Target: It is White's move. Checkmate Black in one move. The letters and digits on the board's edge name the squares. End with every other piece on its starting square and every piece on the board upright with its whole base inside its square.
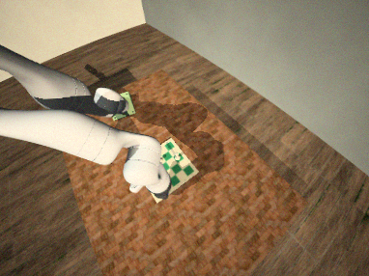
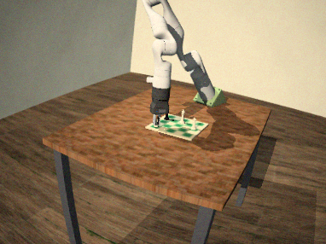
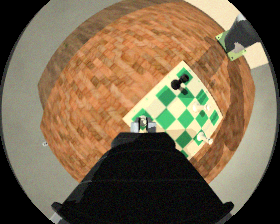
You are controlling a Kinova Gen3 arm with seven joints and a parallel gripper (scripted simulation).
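Now: the chessboard 6 cm behind my hand, 9 cm to the left of it and 3 cm below it. The rest, counted from my hand: black piece (11 cm behind, 2 cm to the left).
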